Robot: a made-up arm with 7 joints.
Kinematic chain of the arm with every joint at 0, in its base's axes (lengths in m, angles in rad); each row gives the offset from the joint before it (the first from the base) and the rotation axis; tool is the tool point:
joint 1: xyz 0 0.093 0 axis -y
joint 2: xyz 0 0.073 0 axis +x
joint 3: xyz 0 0 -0.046 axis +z
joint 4: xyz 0 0 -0.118 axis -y
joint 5: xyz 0 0 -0.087 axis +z
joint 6: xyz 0 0 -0.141 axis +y
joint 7: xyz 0 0 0 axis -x
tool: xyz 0 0 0
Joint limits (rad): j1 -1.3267..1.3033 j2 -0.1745..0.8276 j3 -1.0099..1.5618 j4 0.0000..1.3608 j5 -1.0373..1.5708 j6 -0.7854..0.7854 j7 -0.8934..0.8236
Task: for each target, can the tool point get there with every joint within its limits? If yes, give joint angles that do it. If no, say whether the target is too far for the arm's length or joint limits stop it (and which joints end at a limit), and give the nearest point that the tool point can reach.
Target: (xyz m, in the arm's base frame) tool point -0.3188 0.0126 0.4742
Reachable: no: too far | nearest point -0.3746 0.0979 -0.0933 | short by 0.577 m
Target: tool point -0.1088 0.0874 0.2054
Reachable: no: joint limits stop it (at a limit: joint 1, joint 2, joint 4) | nearest point 0.2313 0.0135 0.1331 | short by 0.355 m
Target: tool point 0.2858 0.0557 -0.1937
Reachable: yes | joints 0.5537 -0.0950 -0.5149 0.7925 0.8004 0.2554 -0.4502
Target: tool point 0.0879 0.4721 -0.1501
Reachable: yes | joints 0.2787 0.5376 1.3311 0.9237 -0.2322 0.0488 -0.1219
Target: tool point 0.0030 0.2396 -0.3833
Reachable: yes | joints -0.0699 0.1099 0.8089 0.1903 0.9036 -0.5196 0.5643
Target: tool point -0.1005 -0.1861 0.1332
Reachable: no: joint limits stop it (at a limit: joint 1, joint 2, joint 3, joint 4) | nearest point -0.1417 -0.0567 -0.1575 | short by 0.321 m
